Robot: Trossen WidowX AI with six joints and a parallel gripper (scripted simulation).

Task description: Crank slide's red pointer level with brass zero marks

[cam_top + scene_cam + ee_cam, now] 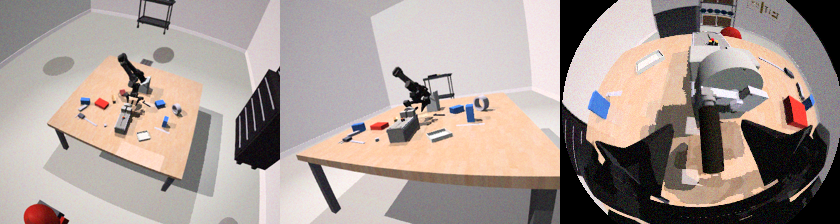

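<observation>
Right now my gripper tip is 20 mm past the dark crank handle and 20 mm below it. From my gripper tip the other things lie so: red block: 50 mm ahead, 290 mm to the right, 60 mm below; then white tray: 230 mm ahead, 210 mm to the left, 70 mm below; then red pointer: 180 mm ahead, 10 mm to the right, 10 mm above.
</observation>
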